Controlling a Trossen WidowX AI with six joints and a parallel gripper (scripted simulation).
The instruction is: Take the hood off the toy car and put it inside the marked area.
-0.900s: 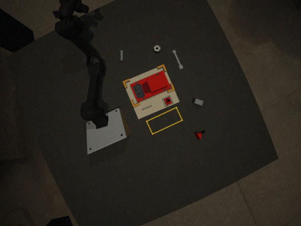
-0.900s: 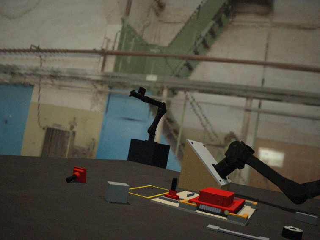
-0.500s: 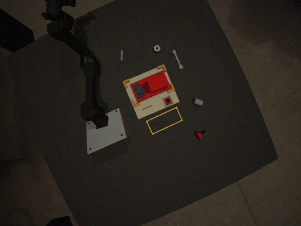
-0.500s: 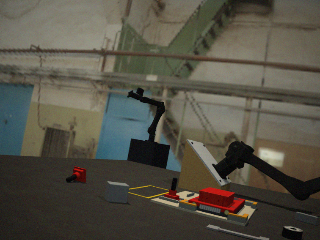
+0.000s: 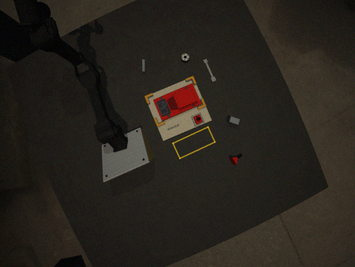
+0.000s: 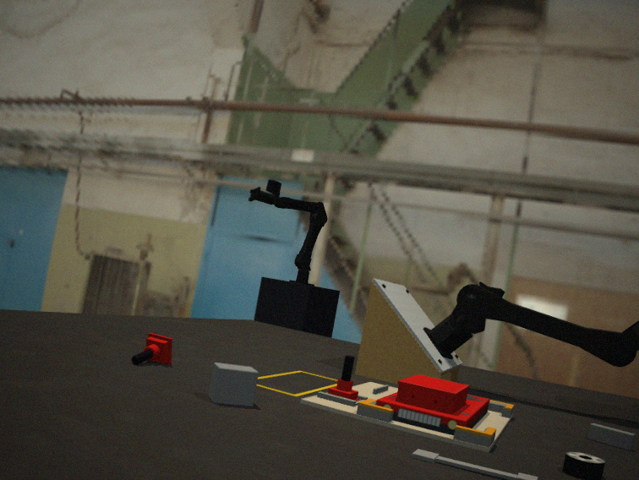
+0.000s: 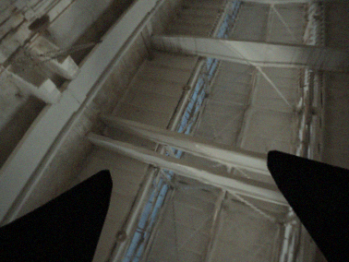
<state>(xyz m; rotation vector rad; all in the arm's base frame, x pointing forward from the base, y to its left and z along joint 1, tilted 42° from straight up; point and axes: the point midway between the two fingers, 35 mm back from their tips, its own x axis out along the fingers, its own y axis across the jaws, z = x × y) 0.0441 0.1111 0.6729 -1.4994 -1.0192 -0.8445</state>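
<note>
Now: gripper tip 33 cm short of the red hood, 44 cm to the left of it and 49 cm above it. The rest, counted from my gripper tip: wheel: 39 cm ahead, 24 cm to the right, 52 cm below.
</note>
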